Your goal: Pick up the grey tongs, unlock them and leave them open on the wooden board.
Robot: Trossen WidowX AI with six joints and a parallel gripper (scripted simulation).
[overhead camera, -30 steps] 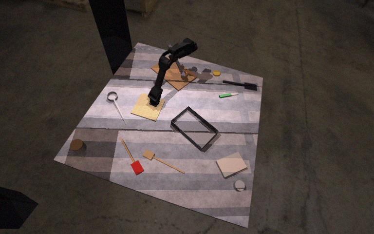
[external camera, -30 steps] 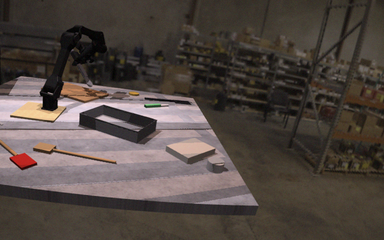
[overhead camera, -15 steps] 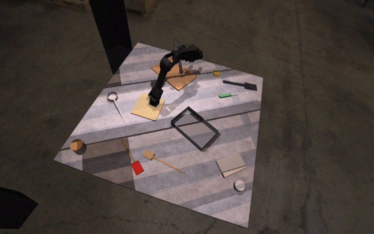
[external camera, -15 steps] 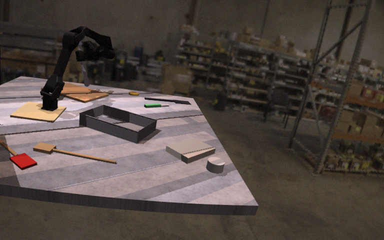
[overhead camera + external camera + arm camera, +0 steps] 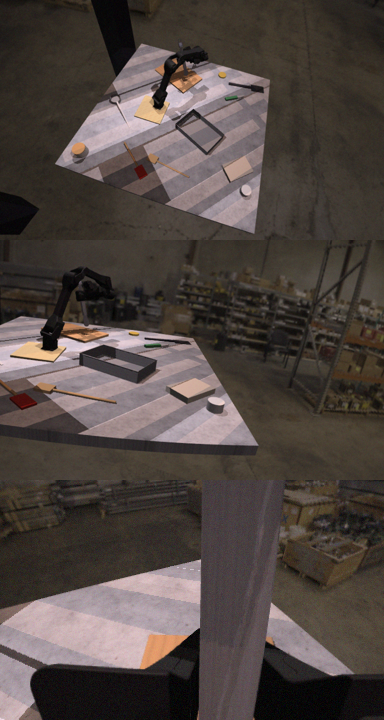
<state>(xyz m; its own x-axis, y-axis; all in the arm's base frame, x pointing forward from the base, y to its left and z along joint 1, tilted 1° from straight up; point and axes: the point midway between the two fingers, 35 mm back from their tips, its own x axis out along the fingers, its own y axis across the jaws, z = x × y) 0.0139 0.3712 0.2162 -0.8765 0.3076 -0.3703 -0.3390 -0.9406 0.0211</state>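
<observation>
Right now my gripper tip is 21 cm above the wooden board. The rest, counted from my gripper tip: roasting tin (45 cm to the right, 39 cm ahead, 19 cm below); then yellow disc (35 cm ahead, 21 cm below, 19 cm to the left); then green-handled tool (54 cm ahead, 21 cm below).
</observation>
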